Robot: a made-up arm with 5 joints. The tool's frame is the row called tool. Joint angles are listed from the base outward.
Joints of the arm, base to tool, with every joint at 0 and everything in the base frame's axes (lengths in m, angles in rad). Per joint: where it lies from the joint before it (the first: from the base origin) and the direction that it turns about. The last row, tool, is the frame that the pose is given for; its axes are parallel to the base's.
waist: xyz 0 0 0.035 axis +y
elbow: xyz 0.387 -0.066 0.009 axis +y
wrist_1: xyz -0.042 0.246 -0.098 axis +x
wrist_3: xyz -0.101 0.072 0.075 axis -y
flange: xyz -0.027 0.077 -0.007 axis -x
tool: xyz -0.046 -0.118 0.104
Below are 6 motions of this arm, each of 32 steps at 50 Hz.
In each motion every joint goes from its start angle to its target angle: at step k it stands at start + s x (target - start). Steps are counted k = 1, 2, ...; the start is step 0. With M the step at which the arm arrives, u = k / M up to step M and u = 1 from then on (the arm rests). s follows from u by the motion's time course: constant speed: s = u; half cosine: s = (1 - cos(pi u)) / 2; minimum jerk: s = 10 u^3 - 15 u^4 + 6 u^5.
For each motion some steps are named. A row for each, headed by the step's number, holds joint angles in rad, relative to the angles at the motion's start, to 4 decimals.
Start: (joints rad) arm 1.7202 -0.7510 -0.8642 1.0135 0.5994
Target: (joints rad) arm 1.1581 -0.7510 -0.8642 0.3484 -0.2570
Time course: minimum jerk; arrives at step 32
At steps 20, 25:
20: -0.4074 0.0000 0.0000 -0.4821 -0.6207
25: -0.5209 0.0000 0.0000 -0.6163 -0.7936

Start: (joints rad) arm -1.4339 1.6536 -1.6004 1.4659 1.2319
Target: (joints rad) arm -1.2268 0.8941 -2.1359 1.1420 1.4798
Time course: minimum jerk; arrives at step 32
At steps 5, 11, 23, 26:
5: 0.0062 -0.0226 -0.0159 -0.0096 0.0074
11: 0.0467 -0.1713 -0.1208 -0.0731 0.0559
23: 0.1783 -0.6538 -0.4610 -0.2788 0.2134
26: 0.1970 -0.7225 -0.5094 -0.3081 0.2358

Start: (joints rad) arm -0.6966 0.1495 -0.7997 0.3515 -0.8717
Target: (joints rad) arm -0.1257 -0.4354 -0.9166 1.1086 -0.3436
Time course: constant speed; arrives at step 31
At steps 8, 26, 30, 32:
8: 0.1473 -0.1509 -0.0302 0.1954 0.1363
26: 0.4788 -0.4906 -0.0980 0.6350 0.4429
30: 0.5525 -0.5660 -0.1131 0.7327 0.5111
32: 0.5709 -0.5849 -0.1169 0.7571 0.5281

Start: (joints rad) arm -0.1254 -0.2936 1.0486 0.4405 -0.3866
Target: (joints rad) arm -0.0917 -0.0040 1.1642 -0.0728 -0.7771
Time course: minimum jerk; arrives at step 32
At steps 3, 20, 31, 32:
3: 0.0002 0.0021 0.0008 -0.0037 -0.0028
20: 0.0244 0.2099 0.0838 -0.3720 -0.2830
31: 0.0337 0.2895 0.1156 -0.5132 -0.3904
32: 0.0337 0.2896 0.1156 -0.5133 -0.3905

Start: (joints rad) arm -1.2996 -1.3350 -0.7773 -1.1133 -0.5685
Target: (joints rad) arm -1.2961 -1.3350 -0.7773 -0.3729 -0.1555
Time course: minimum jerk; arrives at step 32
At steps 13, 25, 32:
13: 0.0011 0.0000 0.0000 0.2431 0.1356
25: 0.0032 0.0000 0.0000 0.6861 0.3827
32: 0.0035 0.0000 0.0000 0.7404 0.4130

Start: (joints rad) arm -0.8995 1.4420 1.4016 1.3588 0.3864
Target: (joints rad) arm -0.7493 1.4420 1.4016 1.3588 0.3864
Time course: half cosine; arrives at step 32
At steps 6, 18, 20, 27, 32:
6: 0.0127 0.0000 0.0000 0.0000 0.0000
18: 0.0898 0.0000 0.0000 0.0000 0.0000
20: 0.1038 0.0000 0.0000 0.0000 0.0000
27: 0.1413 0.0000 0.0000 0.0000 0.0000
32: 0.1502 0.0000 0.0000 0.0000 0.0000

